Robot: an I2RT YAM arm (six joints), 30 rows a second.
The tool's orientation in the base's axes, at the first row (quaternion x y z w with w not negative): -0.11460, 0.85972, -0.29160, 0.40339
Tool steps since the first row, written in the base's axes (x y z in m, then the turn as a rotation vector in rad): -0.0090, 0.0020, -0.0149, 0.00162, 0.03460, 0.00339; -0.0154, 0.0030, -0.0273, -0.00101, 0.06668, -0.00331; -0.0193, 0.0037, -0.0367, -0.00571, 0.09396, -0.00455; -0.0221, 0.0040, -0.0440, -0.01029, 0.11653, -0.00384
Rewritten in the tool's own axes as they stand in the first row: 0.0143, 0.0101, -0.0001, -0.01813, 0.02586, -0.01463; 0.0258, 0.0180, 0.0008, -0.02610, 0.05552, -0.02637; 0.0339, 0.0240, 0.0023, -0.03407, 0.07800, -0.04047; 0.0402, 0.0285, 0.0038, -0.04130, 0.09554, -0.05354
